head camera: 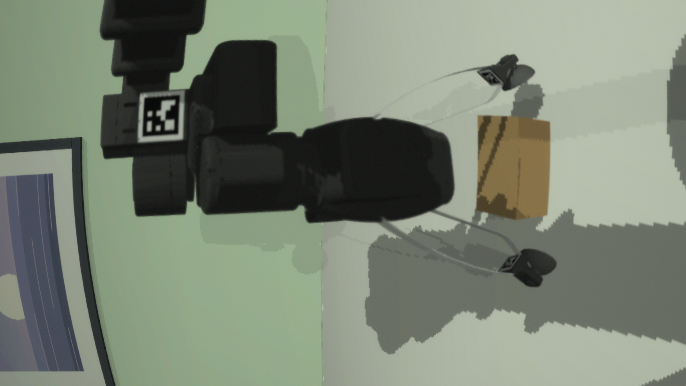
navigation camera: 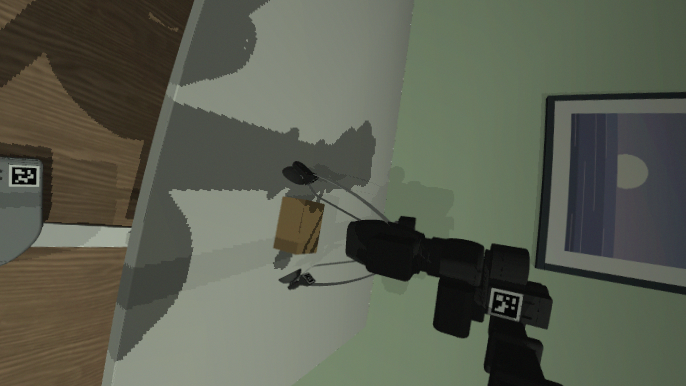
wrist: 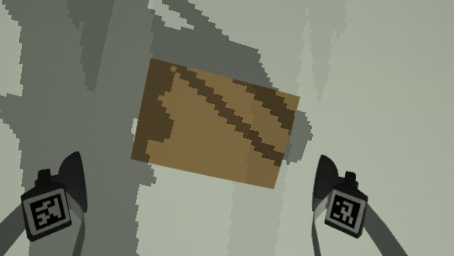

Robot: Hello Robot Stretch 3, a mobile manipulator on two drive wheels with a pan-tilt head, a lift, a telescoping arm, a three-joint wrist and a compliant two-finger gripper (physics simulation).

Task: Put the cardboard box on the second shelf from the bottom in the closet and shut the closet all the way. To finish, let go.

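Frame: origin at the robot's base, x ahead, y left, z up, level; millimetres.
Where they show: gripper, fingertip midpoint: (head camera: 543,167) (navigation camera: 283,224) (wrist: 203,174).
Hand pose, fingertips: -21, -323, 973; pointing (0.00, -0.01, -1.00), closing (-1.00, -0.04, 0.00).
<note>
After its pixels a point has its place, as x, y, z.
The cardboard box (head camera: 500,165) @(-25, -358, 1000) (navigation camera: 298,225) @(-19, -333, 995) (wrist: 215,130) @(-26, -361, 1000) is a small orange-brown block resting on a pale tabletop (head camera: 600,290) @(93, -266, 951) (navigation camera: 240,320) @(-168, -262, 951) (wrist: 395,90) @(-184, -398, 950). My gripper (head camera: 532,168) @(-21, -323, 973) (navigation camera: 296,226) @(-21, -323, 973) (wrist: 203,174) @(-21, -323, 973) is open, and its fingers are spread wider than the box. In the head and navigation views one fingertip shows on each side of the box. In the wrist view the box lies in the middle, mostly above the line between the fingertips, a little turned, and neither fingertip touches it. The closet and its shelves do not show.
A green wall (head camera: 260,310) @(200, -975, 1070) (navigation camera: 460,60) @(562, -1047, 1155) stands along the tabletop and carries a framed picture (head camera: 65,300) @(163, -944, 1505) (navigation camera: 590,175) @(137, -939, 1552). In the navigation view the tabletop's edge borders a wooden floor (navigation camera: 85,100) @(272, -293, 1), with part of my base (navigation camera: 20,205) @(-85, -123, 160) at the left. Dark shadows cross the tabletop.
</note>
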